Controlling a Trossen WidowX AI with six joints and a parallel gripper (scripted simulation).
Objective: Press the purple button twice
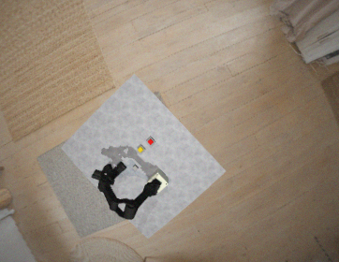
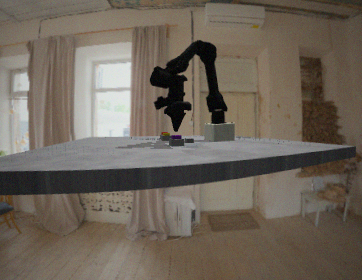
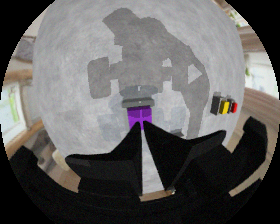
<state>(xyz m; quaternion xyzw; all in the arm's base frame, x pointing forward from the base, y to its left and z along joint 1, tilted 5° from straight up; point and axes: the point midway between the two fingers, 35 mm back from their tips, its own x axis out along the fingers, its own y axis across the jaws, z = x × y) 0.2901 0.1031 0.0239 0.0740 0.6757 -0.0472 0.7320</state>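
Now: gripper tip 20 mm above the purple button. Round my gripper tip: red button 320 mm to the right, 70 mm behind, 20 mm below; small dark block 100 mm behind, 70 mm to the right, 40 mm below; yellow button 220 mm to the right, 40 mm behind, 20 mm below.
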